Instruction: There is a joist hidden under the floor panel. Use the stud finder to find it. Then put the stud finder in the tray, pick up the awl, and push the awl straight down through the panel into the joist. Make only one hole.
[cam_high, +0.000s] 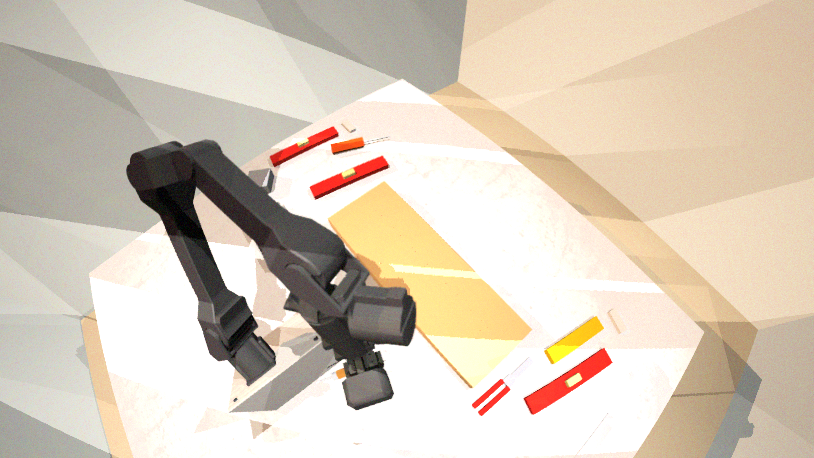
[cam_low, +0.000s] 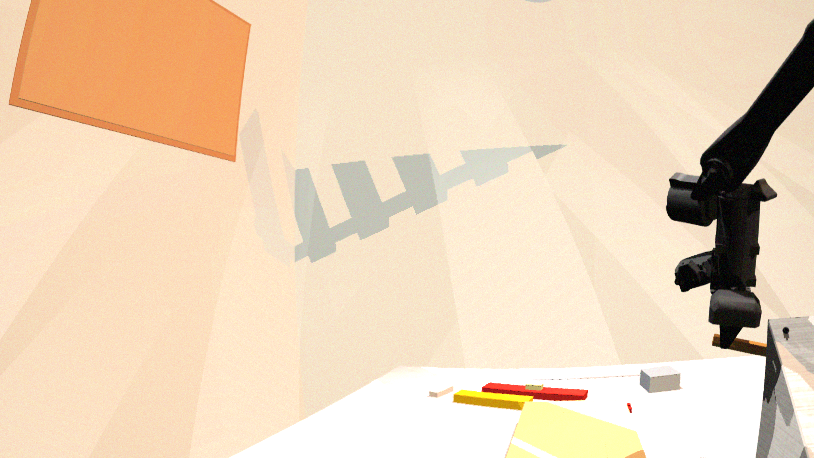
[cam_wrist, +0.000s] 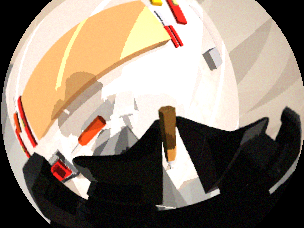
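My gripper tip is now 5 cm past the awl, 2 cm to the right of it and 1 cm above it. Also, from my gripper tip: yellow block (35 cm ahead, 28 cm to the right, 15 cm below); then red stud finder (45 cm to the left, 11 cm below, 1 cm ahead).
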